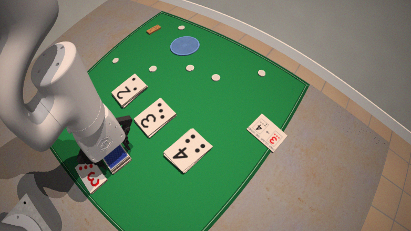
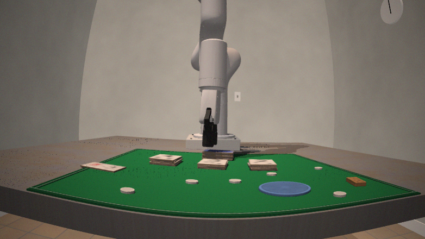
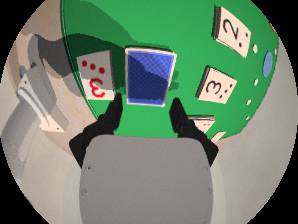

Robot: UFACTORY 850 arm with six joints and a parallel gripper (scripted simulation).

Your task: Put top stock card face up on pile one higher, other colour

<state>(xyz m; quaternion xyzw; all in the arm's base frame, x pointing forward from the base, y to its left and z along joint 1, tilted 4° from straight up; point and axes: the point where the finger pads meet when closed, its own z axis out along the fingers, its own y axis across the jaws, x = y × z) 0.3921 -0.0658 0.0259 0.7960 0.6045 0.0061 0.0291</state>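
Right now my hand is 3 cm to the right of the card, 3 cm above it and 1 cm short of it. The rest, counted from my hand: green card cloth 18 cm ahead, 7 cm below, 1 cm to the left.
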